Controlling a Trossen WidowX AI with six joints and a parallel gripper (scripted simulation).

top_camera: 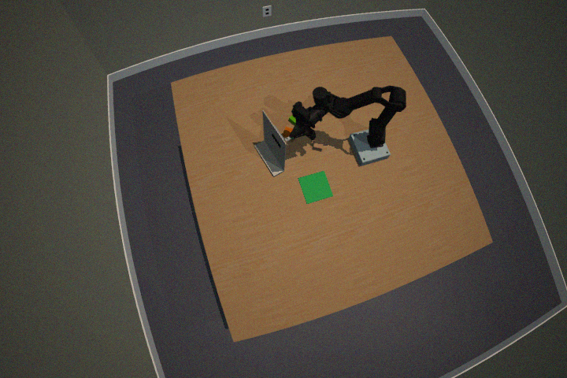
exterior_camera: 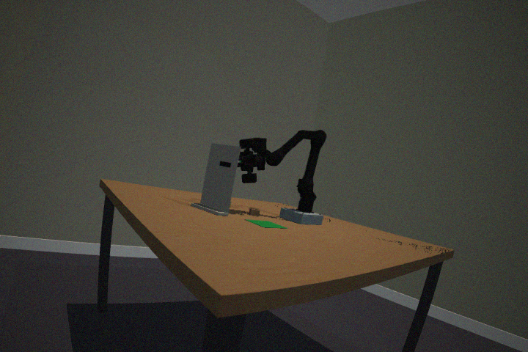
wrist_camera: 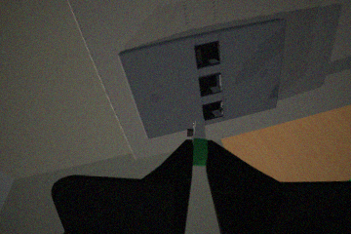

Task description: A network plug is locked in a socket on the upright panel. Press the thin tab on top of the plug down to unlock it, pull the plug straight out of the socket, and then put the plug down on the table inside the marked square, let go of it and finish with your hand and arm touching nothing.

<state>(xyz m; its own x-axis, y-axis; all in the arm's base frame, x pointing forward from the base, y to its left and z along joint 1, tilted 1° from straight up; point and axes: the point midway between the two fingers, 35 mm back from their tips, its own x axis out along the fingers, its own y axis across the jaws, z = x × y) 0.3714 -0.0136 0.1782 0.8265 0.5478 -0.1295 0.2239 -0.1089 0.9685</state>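
Right now the green marked square is 9 cm behind my gripper tip, 14 cm to the left of it and 21 cm below it. Also, from my gripper tip: grey upright panel: 6 cm ahead, 2 cm to the right, 9 cm below; then network plug: 1 cm ahead; then orange block: 2 cm behind, 13 cm to the right, 20 cm below.
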